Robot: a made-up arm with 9 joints. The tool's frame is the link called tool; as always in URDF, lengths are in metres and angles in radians.
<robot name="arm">
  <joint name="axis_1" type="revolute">
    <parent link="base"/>
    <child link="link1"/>
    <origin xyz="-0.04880 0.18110 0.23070" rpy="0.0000 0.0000 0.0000"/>
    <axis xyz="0 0 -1"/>
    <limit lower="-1.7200" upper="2.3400" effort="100" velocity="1.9"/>
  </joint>
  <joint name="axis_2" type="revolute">
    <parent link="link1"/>
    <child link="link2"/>
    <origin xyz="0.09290 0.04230 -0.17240" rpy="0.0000 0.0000 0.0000"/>
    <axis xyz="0 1 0"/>
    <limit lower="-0.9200" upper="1.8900" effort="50" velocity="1"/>
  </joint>
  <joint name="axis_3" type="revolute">
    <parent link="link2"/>
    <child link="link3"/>
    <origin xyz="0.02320 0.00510 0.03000" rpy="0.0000 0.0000 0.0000"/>
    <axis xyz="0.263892 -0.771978 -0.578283"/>
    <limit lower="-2.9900" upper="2.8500" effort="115" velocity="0.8"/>
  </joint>
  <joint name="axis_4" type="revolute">
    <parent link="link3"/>
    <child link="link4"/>
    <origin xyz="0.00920 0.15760 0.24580" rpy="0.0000 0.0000 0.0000"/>
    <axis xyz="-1 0 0"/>
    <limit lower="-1.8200" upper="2.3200" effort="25" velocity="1.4"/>
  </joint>
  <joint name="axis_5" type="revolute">
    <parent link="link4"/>
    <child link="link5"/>
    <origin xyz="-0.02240 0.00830 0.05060" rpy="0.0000 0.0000 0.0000"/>
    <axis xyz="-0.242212 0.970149 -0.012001"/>
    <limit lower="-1.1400" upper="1.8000" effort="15" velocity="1.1"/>
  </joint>
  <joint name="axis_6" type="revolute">
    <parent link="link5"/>
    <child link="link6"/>
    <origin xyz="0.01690 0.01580 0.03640" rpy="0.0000 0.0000 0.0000"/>
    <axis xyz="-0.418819 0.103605 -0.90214"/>
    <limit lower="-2.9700" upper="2.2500" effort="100" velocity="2.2"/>
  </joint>
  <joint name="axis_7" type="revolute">
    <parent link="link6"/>
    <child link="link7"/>
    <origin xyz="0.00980 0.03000 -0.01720" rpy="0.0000 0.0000 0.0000"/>
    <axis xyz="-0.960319 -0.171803 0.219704"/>
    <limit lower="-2.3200" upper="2.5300" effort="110" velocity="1.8"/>
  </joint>
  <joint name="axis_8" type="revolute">
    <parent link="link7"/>
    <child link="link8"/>
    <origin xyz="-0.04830 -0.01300 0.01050" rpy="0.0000 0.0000 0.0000"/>
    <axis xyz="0 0 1"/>
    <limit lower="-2.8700" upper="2.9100" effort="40" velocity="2.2"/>
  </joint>
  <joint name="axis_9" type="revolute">
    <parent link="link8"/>
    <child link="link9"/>
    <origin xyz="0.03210 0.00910 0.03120" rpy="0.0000 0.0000 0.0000"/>
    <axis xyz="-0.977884 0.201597 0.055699"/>
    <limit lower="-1.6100" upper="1.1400" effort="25" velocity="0.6"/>
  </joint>
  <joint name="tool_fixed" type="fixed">
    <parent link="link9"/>
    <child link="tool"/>
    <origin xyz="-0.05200 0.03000 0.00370" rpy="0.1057 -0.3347 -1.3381"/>
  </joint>
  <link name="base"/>
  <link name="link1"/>
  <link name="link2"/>
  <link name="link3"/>
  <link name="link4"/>
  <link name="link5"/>
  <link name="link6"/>
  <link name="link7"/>
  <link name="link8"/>
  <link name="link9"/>
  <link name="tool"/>
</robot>
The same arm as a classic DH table. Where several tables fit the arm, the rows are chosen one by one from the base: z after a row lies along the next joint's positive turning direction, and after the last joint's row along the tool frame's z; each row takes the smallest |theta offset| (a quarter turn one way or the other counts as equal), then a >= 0, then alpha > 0; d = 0 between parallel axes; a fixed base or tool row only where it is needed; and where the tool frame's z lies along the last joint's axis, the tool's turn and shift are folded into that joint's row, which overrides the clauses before.
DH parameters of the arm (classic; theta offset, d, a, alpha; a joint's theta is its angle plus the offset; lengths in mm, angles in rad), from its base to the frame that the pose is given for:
base (fixed): -1.3076 0 -187.6 3.1416
axis_1: -1.3076 -58.3 92.9 1.5708
axis_2: -0.4281 26 33.6 -2.4527
axis_3: 1.2321 -311.3 102.2 -1.8379
axis_4: 0.6553 -63.5 50.7 -1.3262
axis_5: -1.173 27.8 -4.4 1.3564
axis_6: -1.5461 -23.9 -24.9 -1.3835
axis_7: 0.1798 29.3 4.3 -1.3493
axis_8: -0.3803 32.1 -15.4 1.5151
axis_9: 0.2656 25.8 -18.1 -1.2812
tool (fixed): 0.4077 5.7 0 0
Joint limits (rad, base to tool): -1.72..2.34 -0.92..1.89 -2.99..2.85 -1.82..2.32 -1.14..1.8 -2.97..2.25 -2.32..2.53 -2.87..2.91 -1.61..1.14

